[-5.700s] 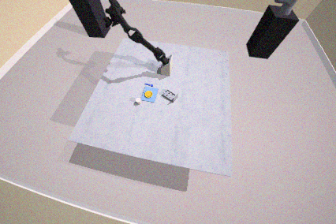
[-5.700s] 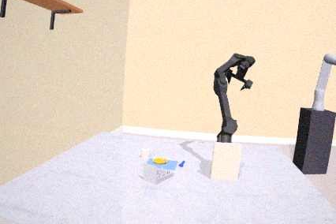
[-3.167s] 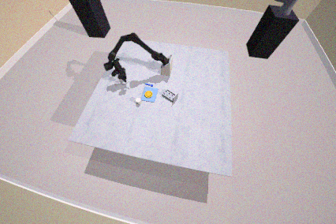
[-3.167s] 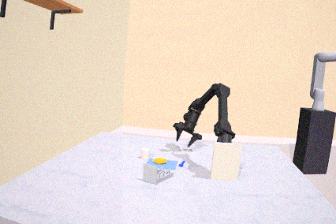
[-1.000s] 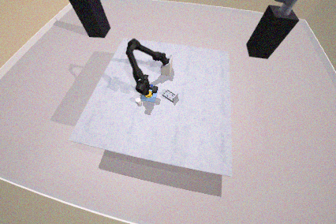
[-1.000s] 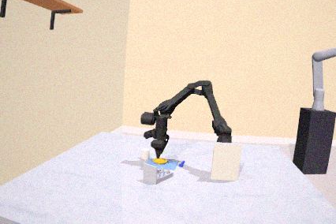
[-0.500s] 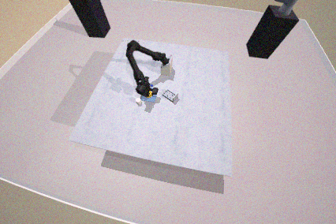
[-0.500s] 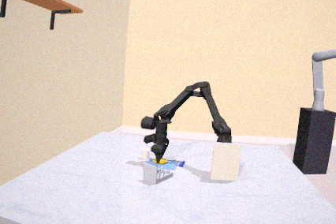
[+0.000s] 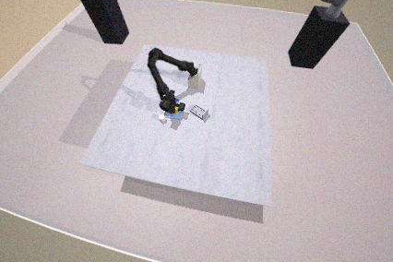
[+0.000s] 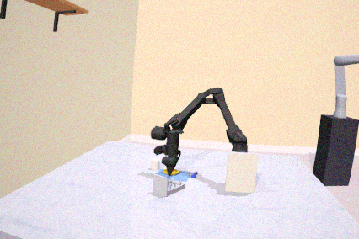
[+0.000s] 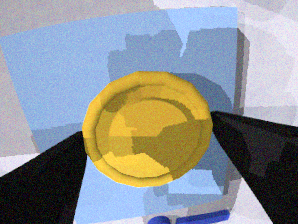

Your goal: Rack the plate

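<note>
The flat blue sheet lies 1 cm behind my gripper tip, 1 cm to the left of it and 1 cm below it. The rest, counted from my gripper tip: grey dish rack: 2 cm behind, 20 cm to the left, 2 cm above; small white cup: 9 cm ahead, 7 cm to the right, 2 cm above; yellow plate: 1 cm above.
</note>
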